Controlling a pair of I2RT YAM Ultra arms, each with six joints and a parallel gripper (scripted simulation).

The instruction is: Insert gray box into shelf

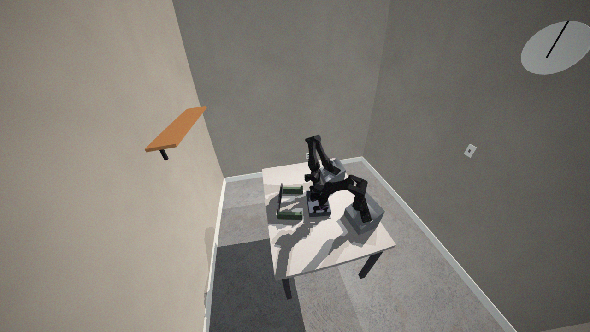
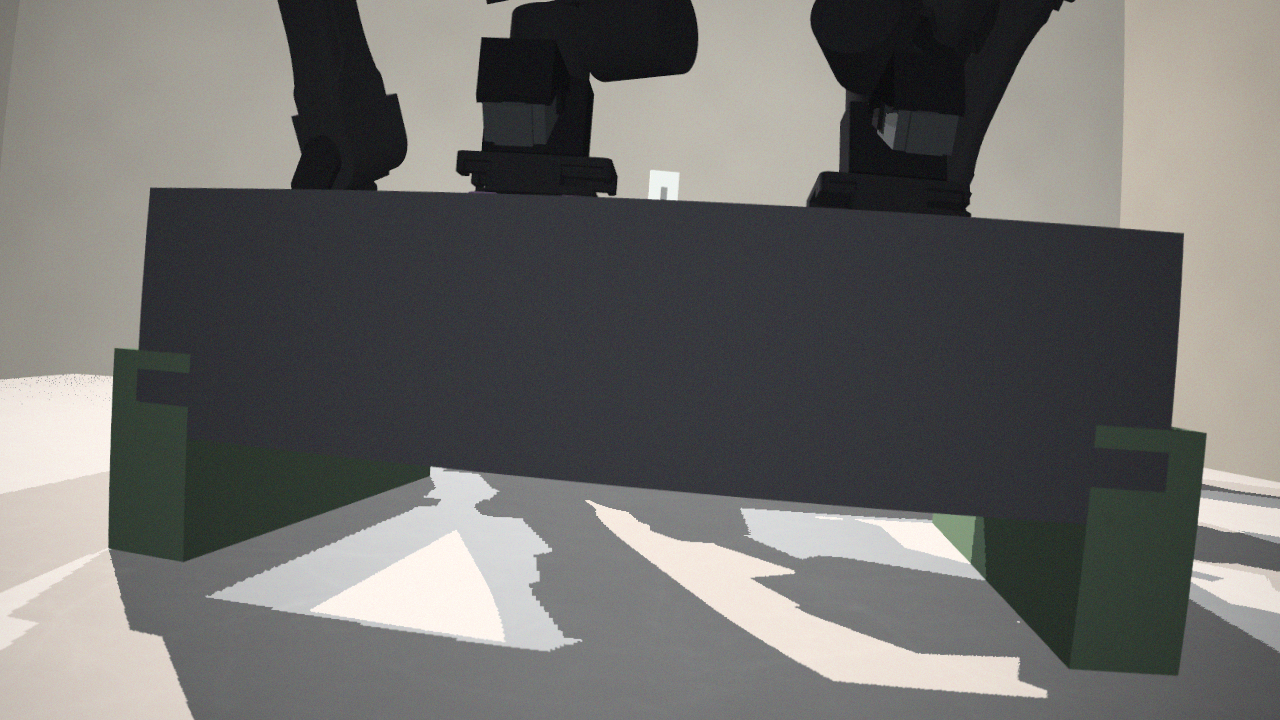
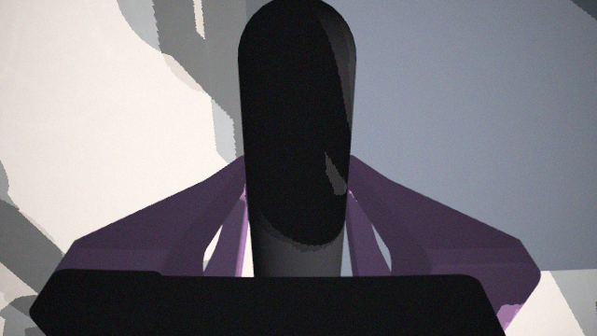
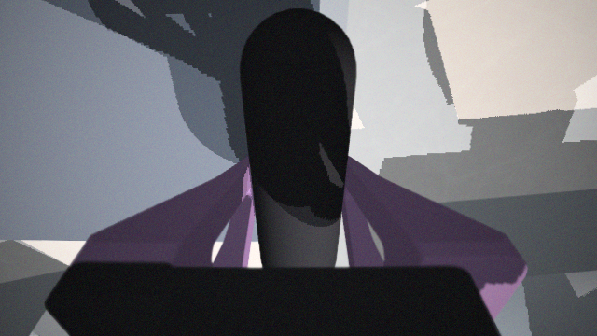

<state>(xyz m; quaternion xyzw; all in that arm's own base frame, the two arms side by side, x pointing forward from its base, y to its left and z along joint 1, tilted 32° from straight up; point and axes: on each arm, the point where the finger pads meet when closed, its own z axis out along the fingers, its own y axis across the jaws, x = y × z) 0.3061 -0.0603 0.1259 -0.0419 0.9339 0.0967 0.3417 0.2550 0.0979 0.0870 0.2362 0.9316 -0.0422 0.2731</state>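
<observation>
Now: the gray box 120 mm to the right of my left hand, 50 mm below it and 30 mm behind it. Also, from my left hand: dark panel 280 mm ahead, 230 mm to the right, 30 mm below.
My right gripper is now 12 cm to the right of the gray box, 5 cm above it and 3 cm short of it. Round my right hand: dark panel: 34 cm ahead, 3 cm below.
</observation>
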